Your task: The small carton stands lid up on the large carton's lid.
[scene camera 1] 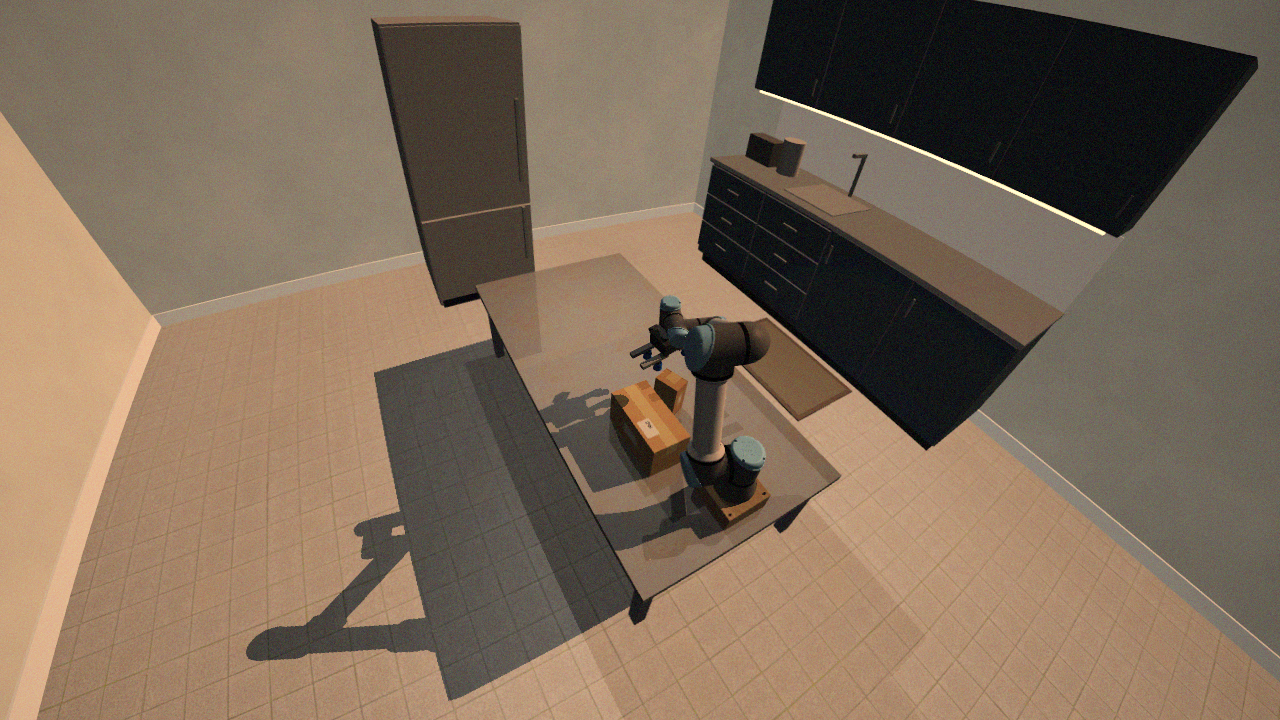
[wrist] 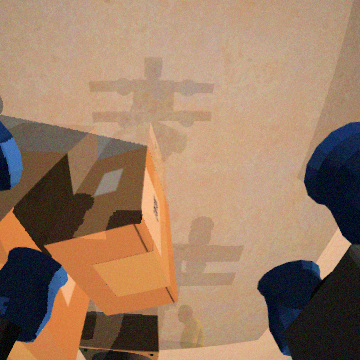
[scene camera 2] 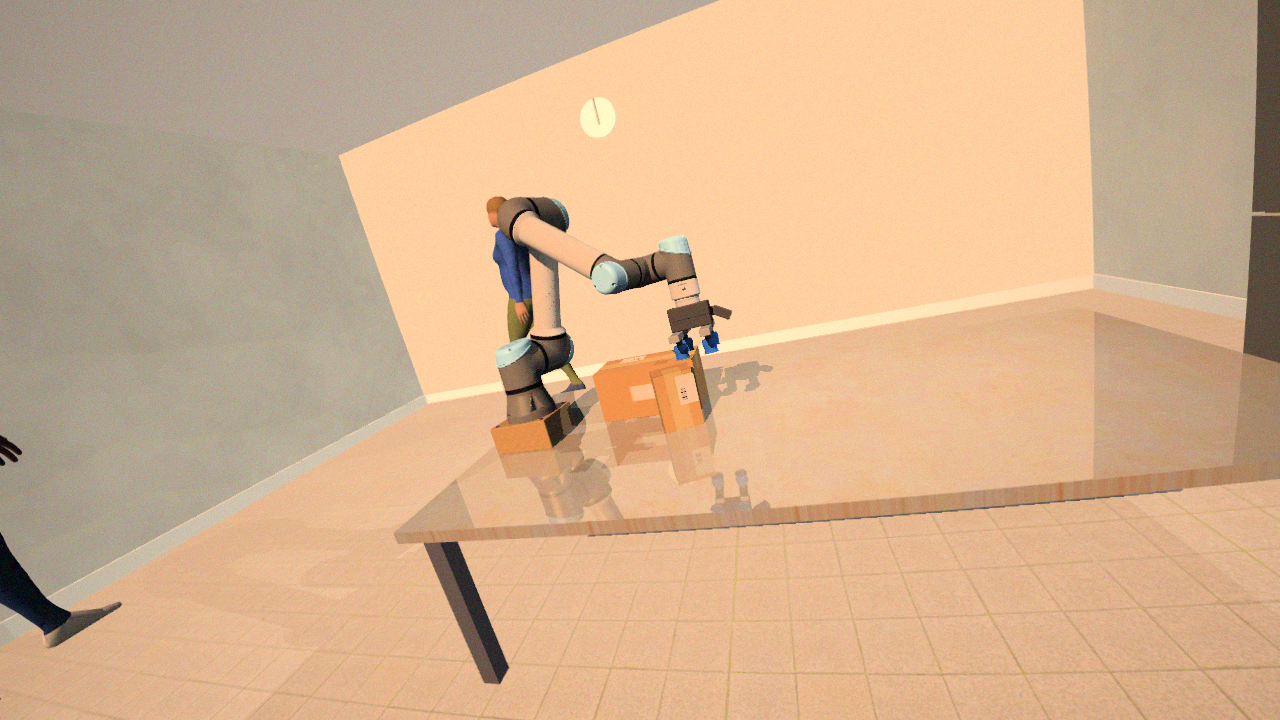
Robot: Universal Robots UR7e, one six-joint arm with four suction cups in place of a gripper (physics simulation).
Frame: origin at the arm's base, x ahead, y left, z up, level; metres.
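Seen in the pictures: end effector, tool point: (wrist: 160, 232) (scene camera 2: 699, 351); arm's base, origin of the base link: (scene camera 1: 734, 483) (scene camera 2: 532, 414).
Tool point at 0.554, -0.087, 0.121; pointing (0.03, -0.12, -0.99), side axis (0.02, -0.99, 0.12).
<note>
Offsets run from my tool point to a thing's top centre, as dx, dy, dz. Level surfaces: height alone.
The small carton {-0.092, +0.032, -0.043} (scene camera 1: 670, 390) (scene camera 2: 679, 401) (wrist: 120, 275) stands upright on the table beside the large carton, on the side facing scene camera 2. Whether the two touch I cannot tell. The large carton {-0.191, +0.207, -0.047} (scene camera 1: 649, 431) (scene camera 2: 622, 391) (wrist: 70, 335) stands on the table with its taped lid up; no carton is on its lid. My gripper (scene camera 1: 652, 360) (scene camera 2: 696, 345) (wrist: 162, 225) hangs above the cartons near their far ends from the arm's base. Its suction is off and its blue cups hold nothing. In the wrist view, the small carton shows between the cups, left of the middle.
The table {dz -0.201} (scene camera 1: 572, 300) (scene camera 2: 939, 402) bears the arm's base on a brown block (scene camera 1: 750, 503) (scene camera 2: 521, 437). A person in blue (scene camera 2: 512, 268) stands behind the arm; another person's leg (scene camera 2: 26, 582) shows at left. A fridge (scene camera 1: 465, 161) and kitchen counter (scene camera 1: 930, 255) stand beyond the table.
</note>
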